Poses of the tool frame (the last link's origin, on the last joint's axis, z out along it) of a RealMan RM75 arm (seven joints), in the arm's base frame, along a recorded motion.
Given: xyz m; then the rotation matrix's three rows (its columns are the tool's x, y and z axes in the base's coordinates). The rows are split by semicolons.
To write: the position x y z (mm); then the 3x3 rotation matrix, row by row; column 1 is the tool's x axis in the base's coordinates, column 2 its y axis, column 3 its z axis. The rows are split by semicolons. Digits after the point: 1 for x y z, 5 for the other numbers.
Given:
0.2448 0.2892 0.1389; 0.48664 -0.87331 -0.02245; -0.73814 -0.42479 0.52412; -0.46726 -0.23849 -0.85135
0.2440 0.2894 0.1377; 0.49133 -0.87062 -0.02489; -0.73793 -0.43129 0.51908; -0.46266 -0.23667 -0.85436
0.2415 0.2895 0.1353; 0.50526 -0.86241 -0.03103; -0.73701 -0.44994 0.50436; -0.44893 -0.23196 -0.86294
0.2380 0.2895 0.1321; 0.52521 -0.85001 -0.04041; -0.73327 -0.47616 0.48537; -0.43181 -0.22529 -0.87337
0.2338 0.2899 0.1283; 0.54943 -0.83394 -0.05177; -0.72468 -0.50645 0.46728; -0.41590 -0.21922 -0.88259
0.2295 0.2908 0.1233; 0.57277 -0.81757 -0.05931; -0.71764 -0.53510 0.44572; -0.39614 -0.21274 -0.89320
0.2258 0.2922 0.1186; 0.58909 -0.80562 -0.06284; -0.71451 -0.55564 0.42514; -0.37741 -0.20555 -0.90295
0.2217 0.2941 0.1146; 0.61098 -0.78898 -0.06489; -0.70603 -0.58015 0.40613; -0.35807 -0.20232 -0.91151
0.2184 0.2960 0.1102; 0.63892 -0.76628 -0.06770; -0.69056 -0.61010 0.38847; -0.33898 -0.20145 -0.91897
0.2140 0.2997 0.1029; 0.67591 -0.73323 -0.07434; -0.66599 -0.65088 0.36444; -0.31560 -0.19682 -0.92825
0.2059 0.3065 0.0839; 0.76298 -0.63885 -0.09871; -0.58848 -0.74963 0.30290; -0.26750 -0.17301 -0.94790
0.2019 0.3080 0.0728; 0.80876 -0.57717 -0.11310; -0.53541 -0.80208 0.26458; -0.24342 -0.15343 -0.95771
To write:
244.8 289.2 138.9; 0.48664 -0.87331 -0.02245; -0.73814 -0.42479 0.52412; -0.46726 -0.23849 -0.85135
244.0 289.4 137.7; 0.49133 -0.87062 -0.02489; -0.73793 -0.43129 0.51908; -0.46266 -0.23667 -0.85436
241.5 289.5 135.3; 0.50526 -0.86241 -0.03103; -0.73701 -0.44994 0.50436; -0.44893 -0.23196 -0.86294
238.0 289.5 132.1; 0.52521 -0.85001 -0.04041; -0.73327 -0.47616 0.48537; -0.43181 -0.22529 -0.87337
233.8 289.9 128.3; 0.54943 -0.83394 -0.05177; -0.72468 -0.50645 0.46728; -0.41590 -0.21922 -0.88259
229.5 290.8 123.3; 0.57277 -0.81757 -0.05931; -0.71764 -0.53510 0.44572; -0.39614 -0.21274 -0.89320
225.8 292.2 118.6; 0.58909 -0.80562 -0.06284; -0.71451 -0.55564 0.42514; -0.37741 -0.20555 -0.90295
221.7 294.1 114.6; 0.61098 -0.78898 -0.06489; -0.70603 -0.58015 0.40613; -0.35807 -0.20232 -0.91151
218.4 296.0 110.2; 0.63892 -0.76628 -0.06770; -0.69056 -0.61010 0.38847; -0.33898 -0.20145 -0.91897
214.0 299.7 102.9; 0.67591 -0.73323 -0.07434; -0.66599 -0.65088 0.36444; -0.31560 -0.19682 -0.92825
205.9 306.5 83.9; 0.76298 -0.63885 -0.09871; -0.58848 -0.74963 0.30290; -0.26750 -0.17301 -0.94790
201.9 308.0 72.8; 0.80876 -0.57717 -0.11310; -0.53541 -0.80208 0.26458; -0.24342 -0.15343 -0.95771

